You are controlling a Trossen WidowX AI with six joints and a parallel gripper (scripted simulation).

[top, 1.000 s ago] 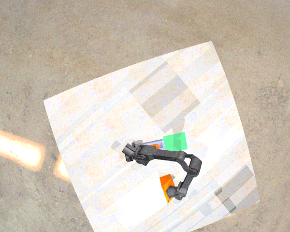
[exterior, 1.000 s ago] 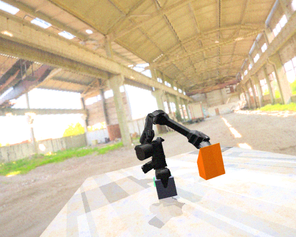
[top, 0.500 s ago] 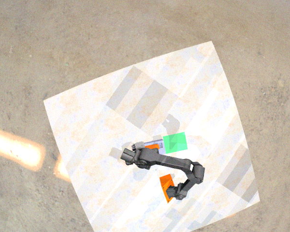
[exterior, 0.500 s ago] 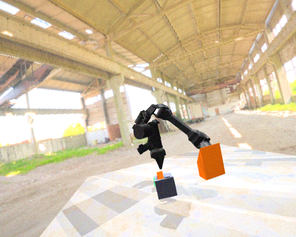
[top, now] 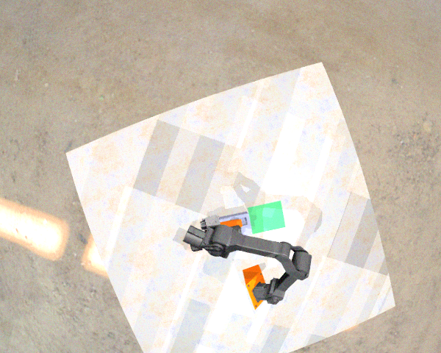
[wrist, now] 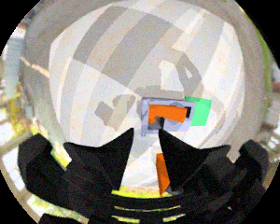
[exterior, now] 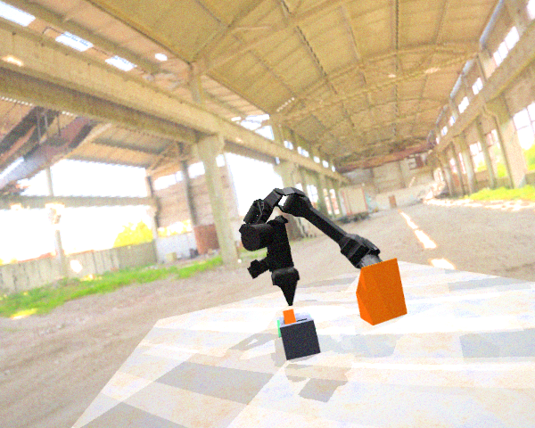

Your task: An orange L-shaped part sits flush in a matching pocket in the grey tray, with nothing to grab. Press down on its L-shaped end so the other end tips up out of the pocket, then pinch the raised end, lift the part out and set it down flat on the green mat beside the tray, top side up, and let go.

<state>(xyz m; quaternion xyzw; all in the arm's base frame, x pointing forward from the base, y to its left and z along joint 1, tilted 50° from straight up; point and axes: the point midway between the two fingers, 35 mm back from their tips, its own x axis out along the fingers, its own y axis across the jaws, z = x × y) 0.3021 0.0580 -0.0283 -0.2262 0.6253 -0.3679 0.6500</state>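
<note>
Now: gripper tip 2 cm past the orange L-shaped part, 4 cm to the left of it and 10 cm above it. The rest, counted from my gripper tip: green mat 5 cm behind, 22 cm to the right, 16 cm below.
</note>
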